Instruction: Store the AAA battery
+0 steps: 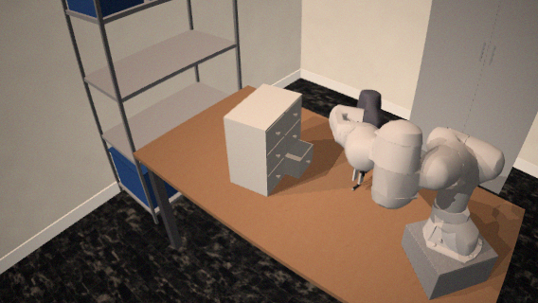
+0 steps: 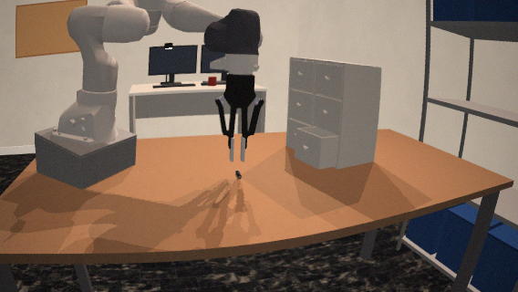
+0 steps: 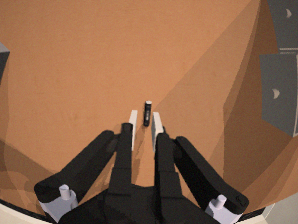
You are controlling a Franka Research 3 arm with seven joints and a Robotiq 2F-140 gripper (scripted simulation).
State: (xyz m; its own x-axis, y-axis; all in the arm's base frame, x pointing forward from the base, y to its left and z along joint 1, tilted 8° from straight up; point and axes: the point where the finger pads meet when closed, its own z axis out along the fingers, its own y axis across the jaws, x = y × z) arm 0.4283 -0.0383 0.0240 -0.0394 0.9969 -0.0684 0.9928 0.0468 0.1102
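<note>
The AAA battery is 70 mm below my hand.
</note>
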